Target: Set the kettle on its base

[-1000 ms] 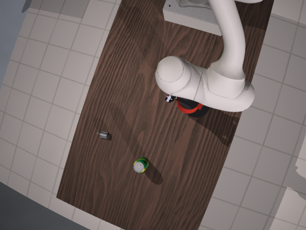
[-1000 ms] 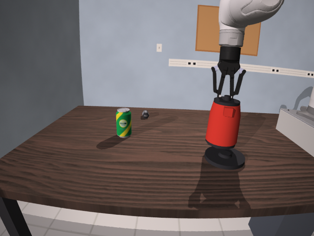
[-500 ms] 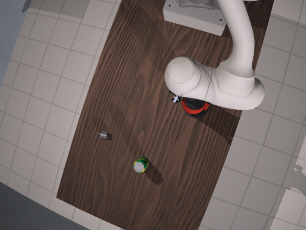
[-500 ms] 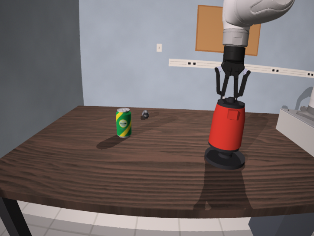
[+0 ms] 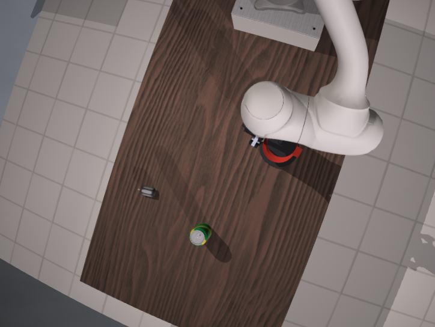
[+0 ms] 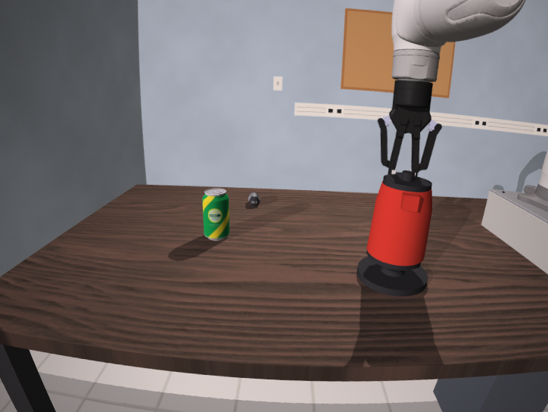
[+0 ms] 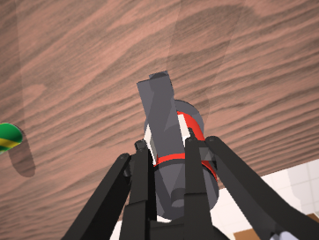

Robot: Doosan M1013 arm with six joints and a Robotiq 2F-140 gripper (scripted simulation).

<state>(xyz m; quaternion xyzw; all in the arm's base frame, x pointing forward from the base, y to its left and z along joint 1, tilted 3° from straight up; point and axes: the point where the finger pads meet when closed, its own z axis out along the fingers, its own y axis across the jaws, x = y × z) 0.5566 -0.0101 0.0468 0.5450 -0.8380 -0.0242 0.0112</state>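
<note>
Now: hand 1 cm short of the red kettle, 3 cm to the right of it and 5 cm above it. Also, from my hand: round black base: 3 cm ahead, 7 cm to the left, 17 cm below.
</note>
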